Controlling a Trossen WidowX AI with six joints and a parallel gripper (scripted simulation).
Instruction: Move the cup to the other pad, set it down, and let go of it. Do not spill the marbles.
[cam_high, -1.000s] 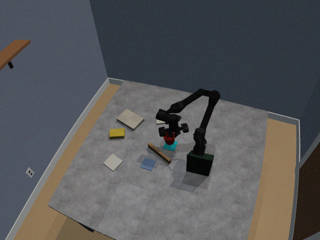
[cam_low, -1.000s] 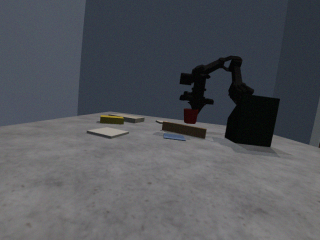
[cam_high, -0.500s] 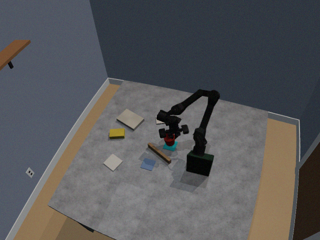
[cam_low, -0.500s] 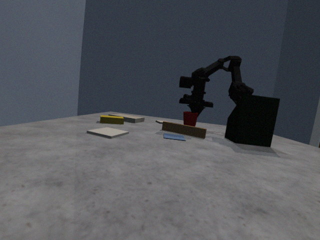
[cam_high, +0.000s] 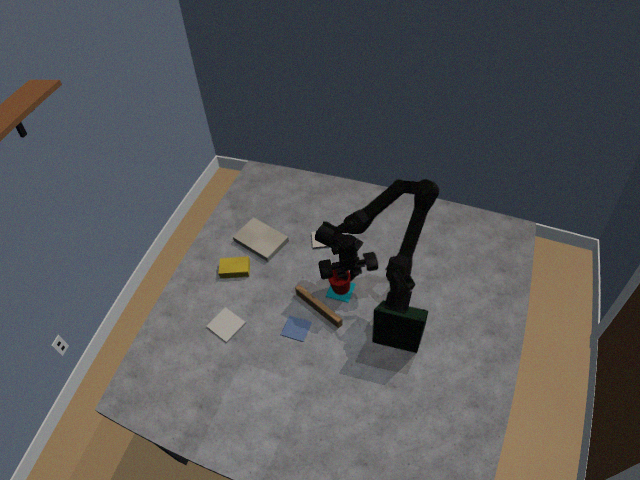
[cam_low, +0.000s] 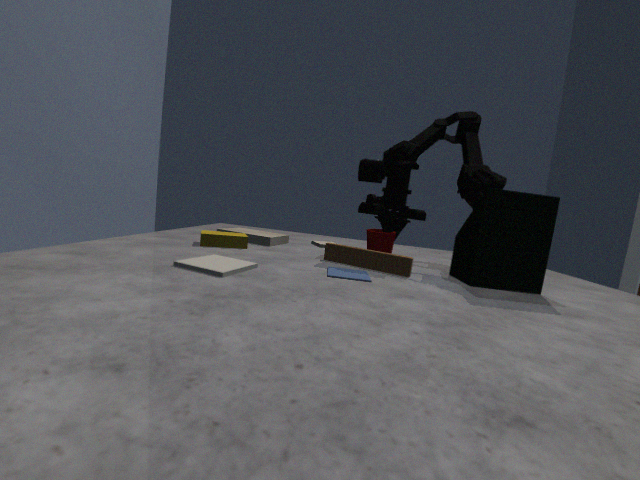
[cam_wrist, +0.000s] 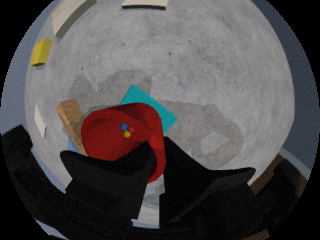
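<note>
The cup lies 30 mm ahead of my gripper tip and 20 mm to the left of it. The rest, counted from my gripper tip: beige slab 390 mm ahead, 80 mm to the right, 30 mm below; then cyan pad 60 mm below, 20 mm to the left, 20 mm ahead; then wooden bar 120 mm to the left, 60 mm ahead, 40 mm below.
</note>
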